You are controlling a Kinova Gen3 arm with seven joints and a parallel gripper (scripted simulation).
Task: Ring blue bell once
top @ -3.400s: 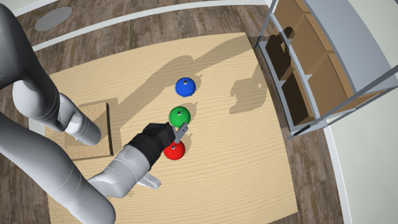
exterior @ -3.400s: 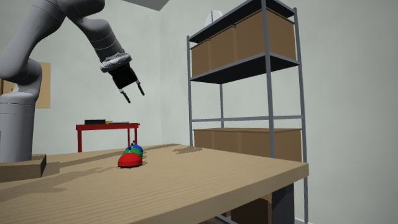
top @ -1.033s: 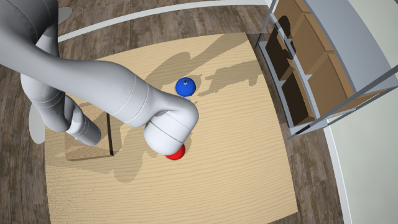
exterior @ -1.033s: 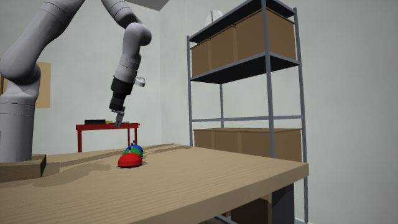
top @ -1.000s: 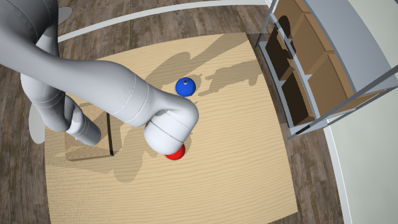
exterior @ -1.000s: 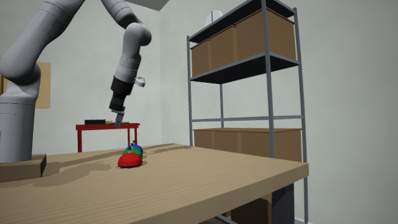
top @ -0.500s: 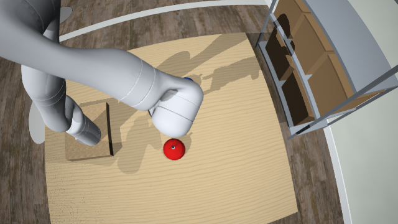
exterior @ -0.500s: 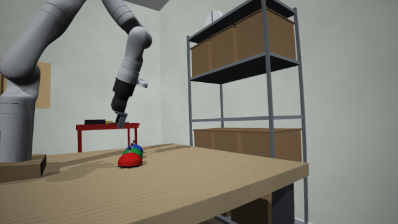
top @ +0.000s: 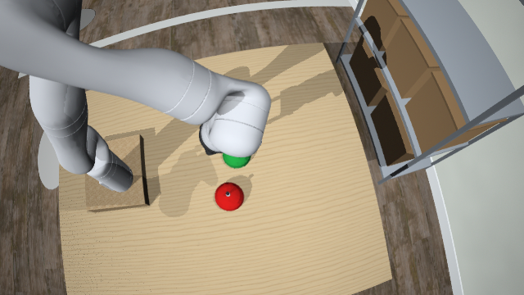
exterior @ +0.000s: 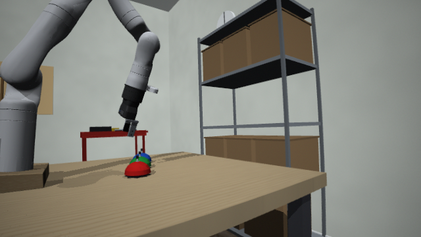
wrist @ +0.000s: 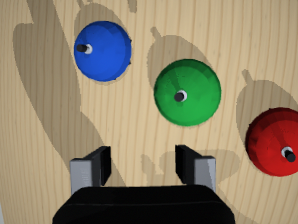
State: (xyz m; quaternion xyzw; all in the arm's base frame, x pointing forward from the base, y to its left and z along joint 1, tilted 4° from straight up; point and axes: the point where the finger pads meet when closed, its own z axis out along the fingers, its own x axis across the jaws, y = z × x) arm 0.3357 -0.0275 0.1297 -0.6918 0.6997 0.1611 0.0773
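My gripper is now 110 mm above the blue bell, 100 mm to the right of it and 100 mm short of it. Also, from my hand: green bell (110 mm below, 40 mm ahead, 10 mm to the right); red bell (120 mm to the right, 110 mm below, 30 mm behind).
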